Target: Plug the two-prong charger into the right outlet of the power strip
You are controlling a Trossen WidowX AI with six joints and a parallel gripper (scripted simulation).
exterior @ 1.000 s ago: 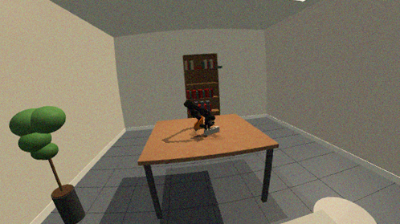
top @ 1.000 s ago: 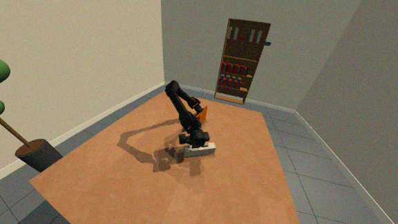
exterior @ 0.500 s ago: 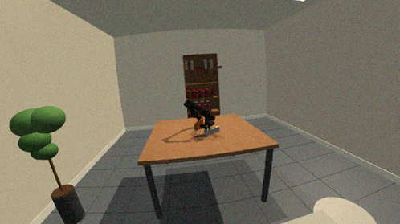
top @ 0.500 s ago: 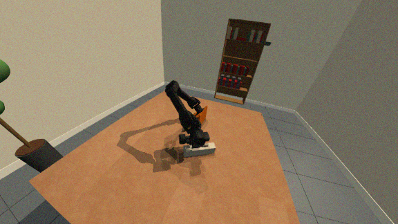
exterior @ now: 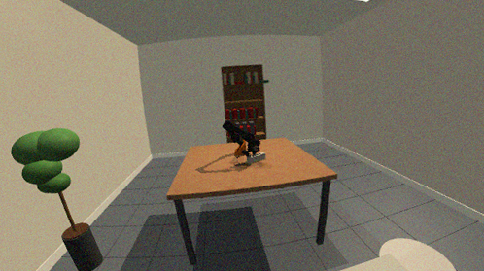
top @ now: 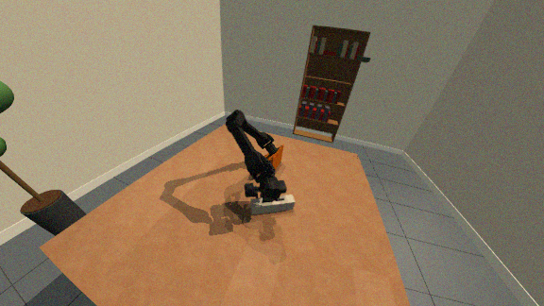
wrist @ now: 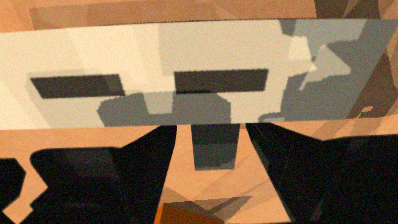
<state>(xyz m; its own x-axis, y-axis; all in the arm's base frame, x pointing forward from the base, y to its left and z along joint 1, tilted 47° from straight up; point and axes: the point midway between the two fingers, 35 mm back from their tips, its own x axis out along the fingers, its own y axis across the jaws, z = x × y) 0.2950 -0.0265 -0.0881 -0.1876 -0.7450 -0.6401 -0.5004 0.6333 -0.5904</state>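
Right now the black two-prong charger is 10 mm to the left of my gripper tip, 10 mm ahead of it and 10 mm above it.
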